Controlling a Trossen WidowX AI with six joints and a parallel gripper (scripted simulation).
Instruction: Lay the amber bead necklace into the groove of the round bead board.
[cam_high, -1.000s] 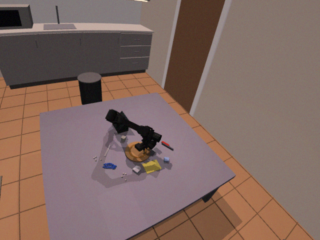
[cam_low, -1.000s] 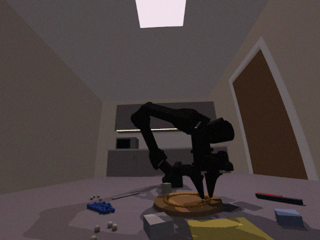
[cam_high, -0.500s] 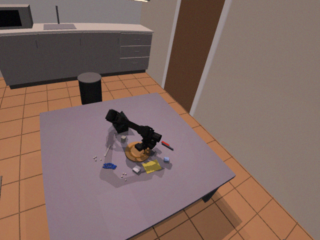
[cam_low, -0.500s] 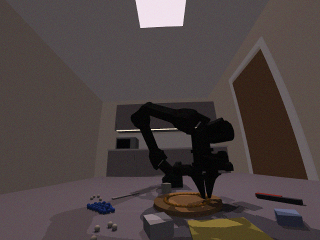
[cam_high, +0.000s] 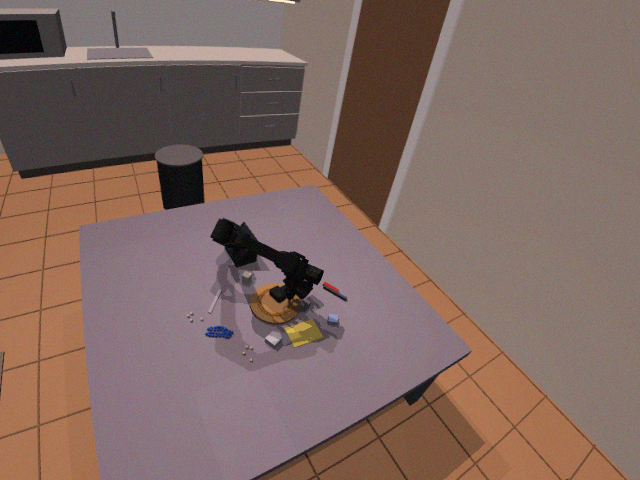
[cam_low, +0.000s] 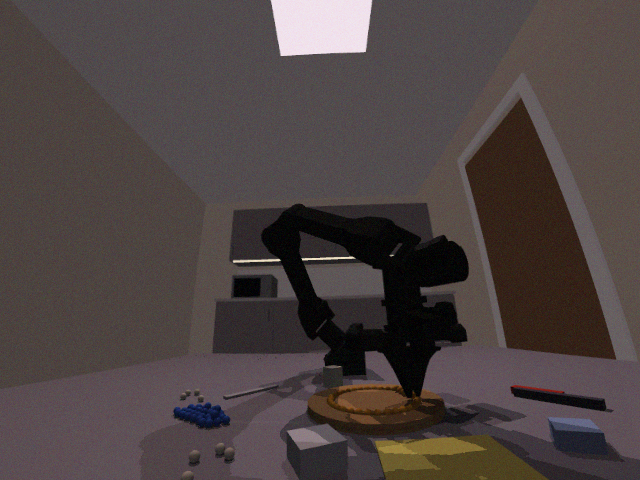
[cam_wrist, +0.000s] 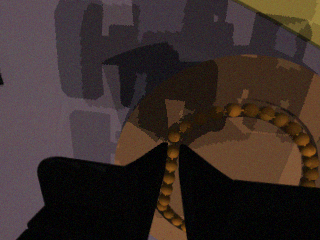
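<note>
Right now my gripper tip is 20 mm past the round wooden bead board, 60 mm to the left of it and 10 mm above it. Round my gripper tip: blue block (160 mm ahead, 100 mm to the left, 10 mm below); red-and-black tool (40 mm ahead, 190 mm to the left, 10 mm below); yellow pad (150 mm ahead, 30 mm to the right, 10 mm below).
</note>
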